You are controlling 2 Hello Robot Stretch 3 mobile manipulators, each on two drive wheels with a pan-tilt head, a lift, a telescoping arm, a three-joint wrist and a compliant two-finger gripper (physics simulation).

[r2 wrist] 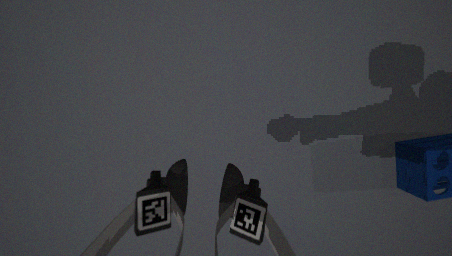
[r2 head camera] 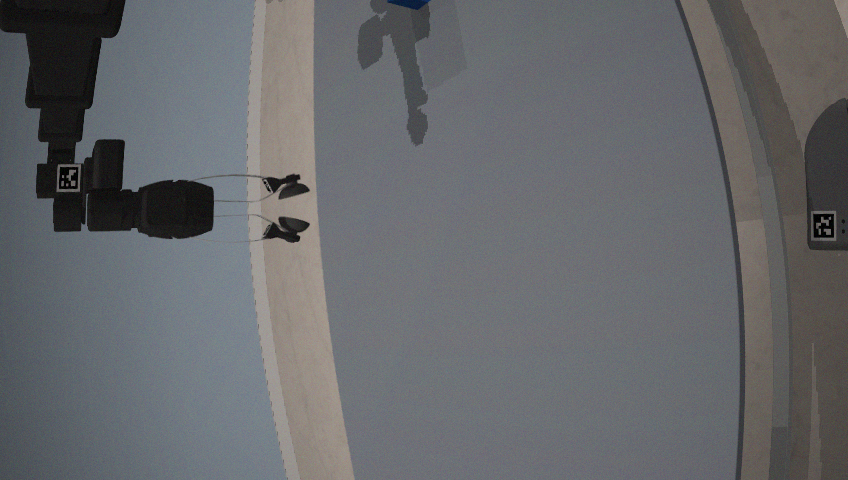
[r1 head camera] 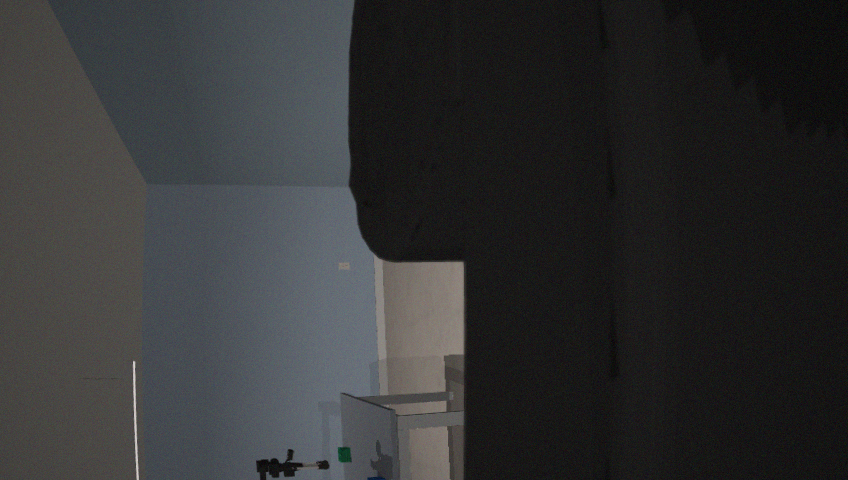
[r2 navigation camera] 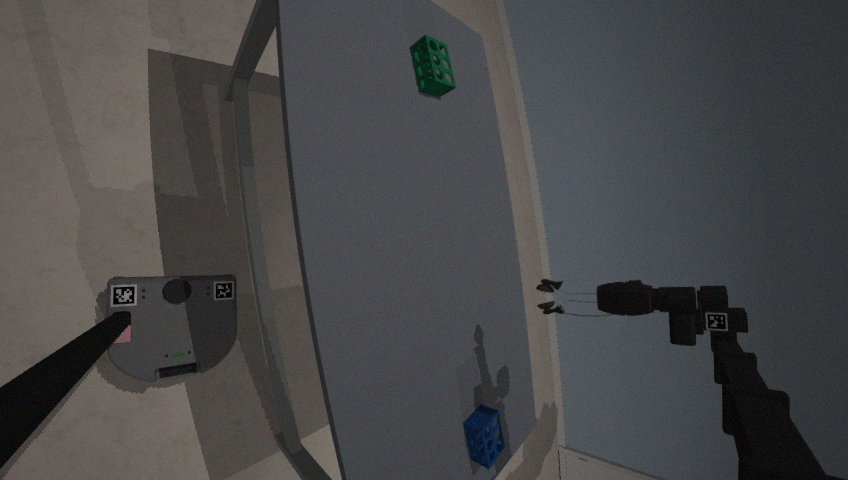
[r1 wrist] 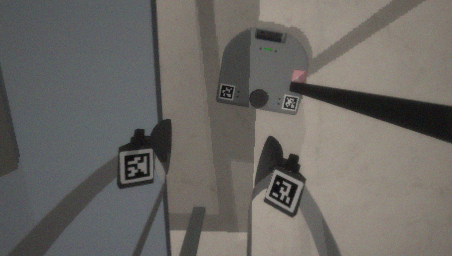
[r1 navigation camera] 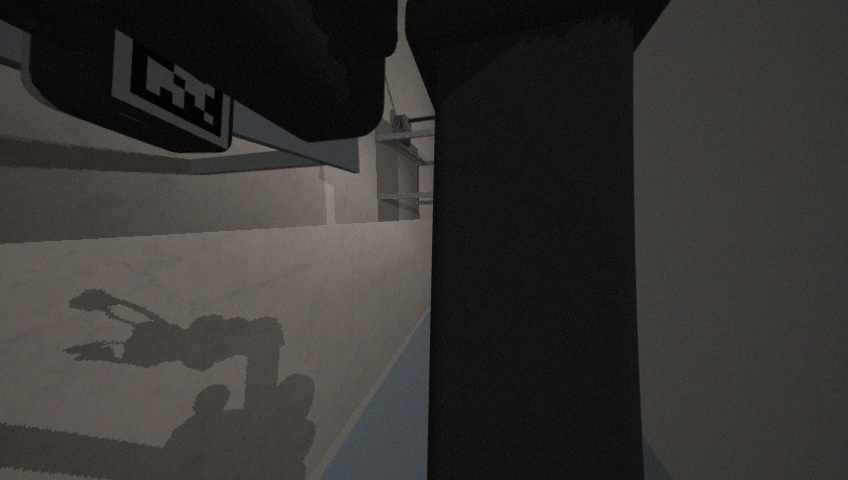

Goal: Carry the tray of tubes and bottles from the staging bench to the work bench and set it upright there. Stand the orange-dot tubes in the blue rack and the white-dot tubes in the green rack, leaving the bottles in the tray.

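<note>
r1's gripper (r1 wrist: pixel 216 140) is open and empty, with one finger over the edge of a blue-grey bench top (r1 wrist: pixel 80 75); which bench cannot be told. r2's gripper (r2 head camera: pixel 295 207) (r2 navigation camera: pixel 545 296) (r2 wrist: pixel 205 172) is open and empty, high up; in r2's head and navigation views it shows beyond the work bench's long wall-side edge. The work bench (r1 head camera: pixel 365 422) (r2 head camera: pixel 535 237) (r2 navigation camera: pixel 386 208) bears the green rack (r1 head camera: pixel 344 454) (r2 navigation camera: pixel 433 66) towards one end and the blue rack (r1 head camera: pixel 376 478) (r2 head camera: pixel 410 2) (r2 navigation camera: pixel 483 437) (r2 wrist: pixel 412 167) towards the other. The tray, tubes and bottles do not show.
A robot base (r1 wrist: pixel 275 75) with a black mast (r1 wrist: pixel 375 110) stands beside the bench in r1's wrist view. A robot base (r2 navigation camera: pixel 160 321) also stands by the work bench in r2's navigation view. A shelf unit (r1 navigation camera: pixel 405 196) stands far back. A blue wall (r2 navigation camera: pixel 684 148) runs behind r2's arm.
</note>
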